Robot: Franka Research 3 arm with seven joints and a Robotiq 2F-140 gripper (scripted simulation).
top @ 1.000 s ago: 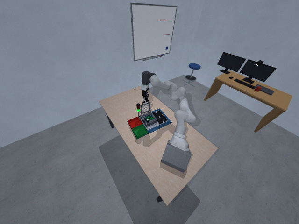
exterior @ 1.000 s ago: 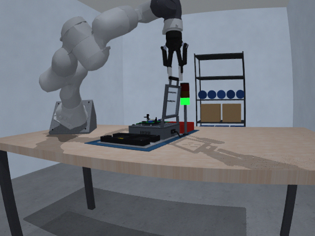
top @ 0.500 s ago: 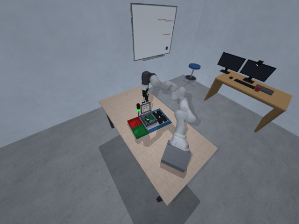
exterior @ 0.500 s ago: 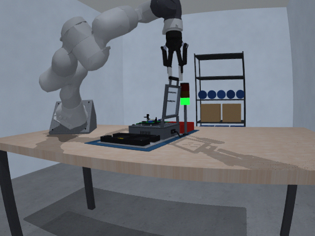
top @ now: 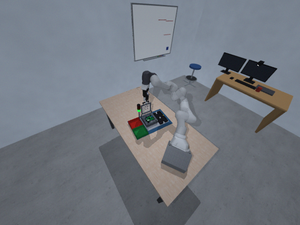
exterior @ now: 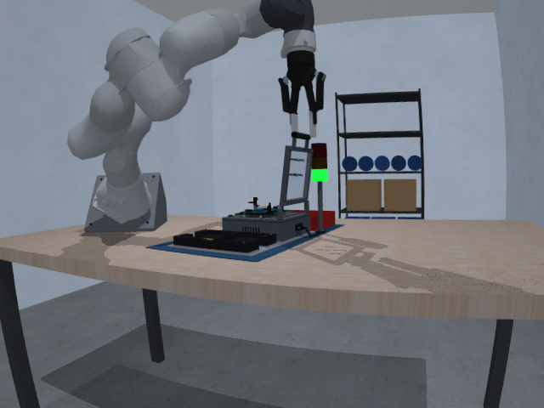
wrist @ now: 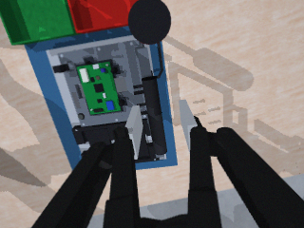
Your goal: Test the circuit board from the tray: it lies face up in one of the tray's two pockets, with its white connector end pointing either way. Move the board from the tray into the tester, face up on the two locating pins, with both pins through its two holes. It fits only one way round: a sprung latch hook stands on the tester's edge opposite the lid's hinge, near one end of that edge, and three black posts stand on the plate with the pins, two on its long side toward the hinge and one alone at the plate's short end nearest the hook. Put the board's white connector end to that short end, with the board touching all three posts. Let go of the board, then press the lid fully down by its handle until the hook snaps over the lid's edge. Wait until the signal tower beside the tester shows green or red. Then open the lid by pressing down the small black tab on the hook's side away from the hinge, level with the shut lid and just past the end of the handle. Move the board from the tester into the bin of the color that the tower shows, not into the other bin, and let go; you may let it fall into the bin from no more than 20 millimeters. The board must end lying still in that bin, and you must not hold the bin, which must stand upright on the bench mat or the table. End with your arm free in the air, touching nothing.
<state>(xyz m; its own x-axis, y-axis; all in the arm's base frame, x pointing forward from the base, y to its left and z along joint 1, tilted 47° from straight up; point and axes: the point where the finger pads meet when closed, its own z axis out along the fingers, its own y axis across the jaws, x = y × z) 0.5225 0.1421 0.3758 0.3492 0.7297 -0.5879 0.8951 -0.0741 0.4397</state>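
Now: the green circuit board 120 mm behind my hand, 50 mm to the left of it and 220 mm below it. The rest, counted from my hand: tester plate 120 mm behind, 50 mm to the left, 230 mm below; tester lid 20 mm behind, 110 mm below; black latch hook 160 mm behind, 120 mm to the left, 210 mm below.
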